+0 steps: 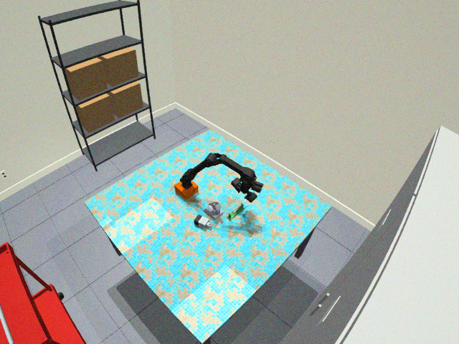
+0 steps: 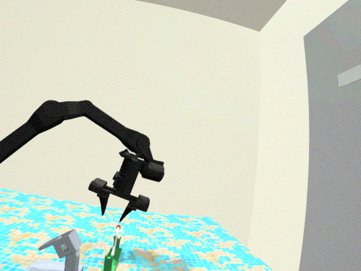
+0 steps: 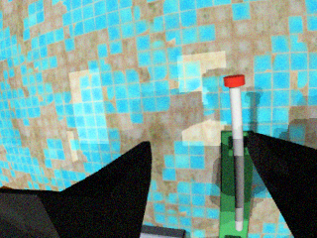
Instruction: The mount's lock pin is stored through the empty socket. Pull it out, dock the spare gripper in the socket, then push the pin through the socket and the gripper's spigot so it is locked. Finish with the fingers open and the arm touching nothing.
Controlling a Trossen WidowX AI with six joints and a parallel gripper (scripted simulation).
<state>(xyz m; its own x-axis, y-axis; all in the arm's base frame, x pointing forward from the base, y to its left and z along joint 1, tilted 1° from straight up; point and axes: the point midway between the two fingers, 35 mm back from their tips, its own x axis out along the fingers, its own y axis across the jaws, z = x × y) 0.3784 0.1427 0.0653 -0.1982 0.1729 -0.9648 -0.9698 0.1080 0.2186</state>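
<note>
Now: the green rest 20 mm ahead of my gripper tip, 90 mm to the right of it and 70 mm below it. The rest, counted from my gripper tip: grey mount (90 mm behind, 180 mm to the right, 40 mm below); spare gripper (90 mm behind, 300 mm to the right, 70 mm below).
</note>
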